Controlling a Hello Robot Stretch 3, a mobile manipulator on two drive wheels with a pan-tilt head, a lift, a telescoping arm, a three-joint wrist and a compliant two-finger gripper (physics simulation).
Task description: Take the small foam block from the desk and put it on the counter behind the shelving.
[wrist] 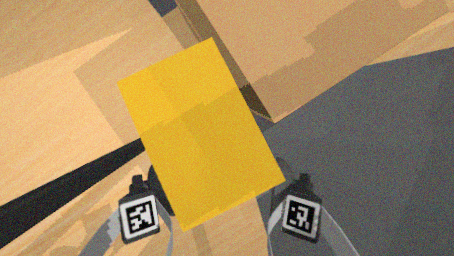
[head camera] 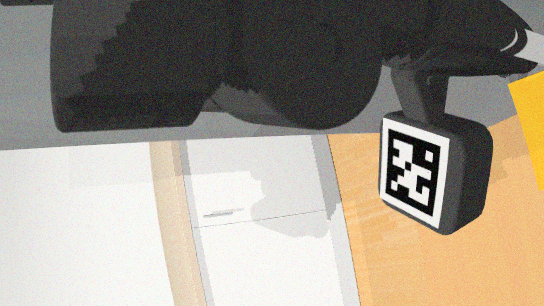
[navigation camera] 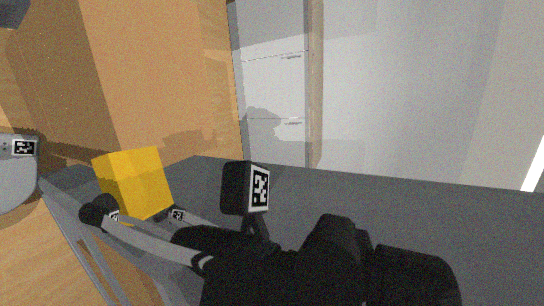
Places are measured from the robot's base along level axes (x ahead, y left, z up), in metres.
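Pixels of known places: gripper, fingertip midpoint: [wrist: 220, 177] [navigation camera: 128, 206].
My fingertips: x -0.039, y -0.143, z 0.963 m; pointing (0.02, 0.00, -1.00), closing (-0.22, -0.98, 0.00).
Behind a point stands the place of what it marks.
The yellow foam block [head camera: 532, 115] @(x -0.007, y -0.161, z 1.008 m) [navigation camera: 137, 185] @(x 0.001, y -0.132, z 1.008 m) [wrist: 200, 135] @(x 0.001, y -0.142, z 1.007 m) is between the two fingertips of my gripper [navigation camera: 136, 212] @(x -0.039, y -0.143, z 0.963 m) [wrist: 220, 177] @(x -0.039, y -0.143, z 0.963 m). The gripper is shut on it, and the block sits tilted in the wrist view, reaching beyond the fingertips. In the head view part of the block shows at the right edge, and the fingertips do not show. In the navigation view the block is seen against a dark grey surface [head camera: 25, 100] @(x -0.039, y -0.451, z 1.369 m) [navigation camera: 400, 210] @(x -0.042, y -0.441, z 1.358 m) [wrist: 375, 125] @(x -0.071, y -0.363, z 0.796 m) and a large wooden unit [head camera: 425, 270] @(x 0.243, y -0.423, z 0.811 m) [navigation camera: 150, 75] @(x 0.215, y -0.235, z 0.810 m) [wrist: 260, 50] @(x 0.066, y -0.219, z 0.810 m). I cannot tell which surfaces are the desk and the counter.
A white drawer unit [head camera: 260, 270] @(x 0.651, y -1.555, z 0.576 m) [navigation camera: 272, 85] @(x 0.737, y -1.524, z 0.497 m) with a pale wooden edge stands beyond the grey surface, beside the wooden unit. A black cube with a marker [head camera: 470, 175] [navigation camera: 235, 187] sits on my wrist. My rounded grey base [navigation camera: 15, 175] @(x -0.107, y -0.113, z 0.160 m) shows at the left of the navigation view.
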